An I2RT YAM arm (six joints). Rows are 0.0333 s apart.
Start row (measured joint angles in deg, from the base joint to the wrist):
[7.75 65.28 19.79 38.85 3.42 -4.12]
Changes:
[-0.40 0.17 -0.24 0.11 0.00 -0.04]
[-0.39 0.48 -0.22 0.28 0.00 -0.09]
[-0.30 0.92 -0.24 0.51 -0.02 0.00]
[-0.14 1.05 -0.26 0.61 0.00 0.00]
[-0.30 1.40 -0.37 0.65 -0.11 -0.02]
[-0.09 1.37 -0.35 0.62 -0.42 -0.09]
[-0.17 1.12 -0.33 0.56 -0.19 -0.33]
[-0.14 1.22 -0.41 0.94 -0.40 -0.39]
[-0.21 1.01 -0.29 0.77 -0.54 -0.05]
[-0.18 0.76 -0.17 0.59 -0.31 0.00]
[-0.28 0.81 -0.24 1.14 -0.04 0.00]
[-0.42 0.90 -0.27 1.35 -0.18 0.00]
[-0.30 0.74 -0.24 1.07 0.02 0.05]
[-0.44 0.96 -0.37 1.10 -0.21 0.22]
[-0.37 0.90 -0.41 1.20 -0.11 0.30]
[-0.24 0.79 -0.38 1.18 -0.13 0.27]
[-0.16 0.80 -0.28 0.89 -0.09 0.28]
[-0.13 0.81 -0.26 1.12 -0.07 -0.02]
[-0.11 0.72 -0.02 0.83 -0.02 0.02]
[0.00 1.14 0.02 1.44 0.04 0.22]
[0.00 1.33 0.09 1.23 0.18 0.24]
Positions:
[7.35 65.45 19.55 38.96 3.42 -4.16]
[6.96 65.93 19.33 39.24 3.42 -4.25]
[6.66 66.85 19.09 39.75 3.40 -4.25]
[6.52 67.90 18.83 40.36 3.40 -4.25]
[6.22 69.30 18.46 41.01 3.29 -4.27]
[6.13 70.67 18.11 41.63 2.87 -4.36]
[5.96 71.79 17.78 42.19 2.68 -4.69]
[5.82 73.01 17.37 43.13 2.28 -5.08]
[5.61 74.02 17.08 43.90 1.74 -5.13]
[5.43 74.78 16.91 44.49 1.43 -5.13]
[5.15 75.59 16.67 45.63 1.39 -5.13]
[4.73 76.49 16.40 46.98 1.21 -5.13]
[4.43 77.23 16.16 48.05 1.23 -5.08]
[3.99 78.19 15.79 49.15 1.02 -4.86]
[3.62 79.09 15.38 50.35 0.91 -4.56]
[3.38 79.88 15.00 51.53 0.78 -4.29]
[3.22 80.68 14.72 52.42 0.69 -4.01]
[3.09 81.49 14.46 53.54 0.62 -4.03]
[2.98 82.21 14.44 54.37 0.60 -4.01]
[2.98 83.35 14.46 55.81 0.64 -3.79]
[2.98 84.68 14.55 57.04 0.82 -3.55]

